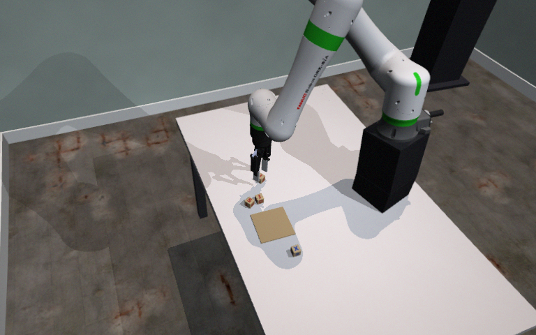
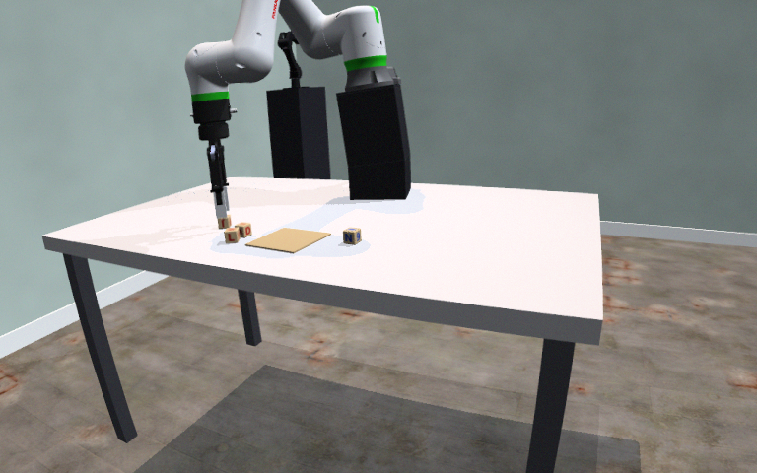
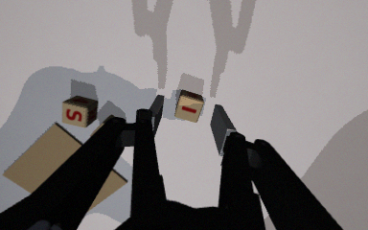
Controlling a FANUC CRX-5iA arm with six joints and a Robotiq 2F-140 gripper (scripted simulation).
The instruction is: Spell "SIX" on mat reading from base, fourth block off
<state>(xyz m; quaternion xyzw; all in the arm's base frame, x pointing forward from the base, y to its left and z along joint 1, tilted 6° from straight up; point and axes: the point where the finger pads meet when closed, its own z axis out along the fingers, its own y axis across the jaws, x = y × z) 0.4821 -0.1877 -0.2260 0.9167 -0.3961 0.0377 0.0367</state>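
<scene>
Right now the block is 50 mm below my hand. Also, from my hand: tan mat: 240 mm to the left, 60 mm below, 20 mm ahead.
</scene>
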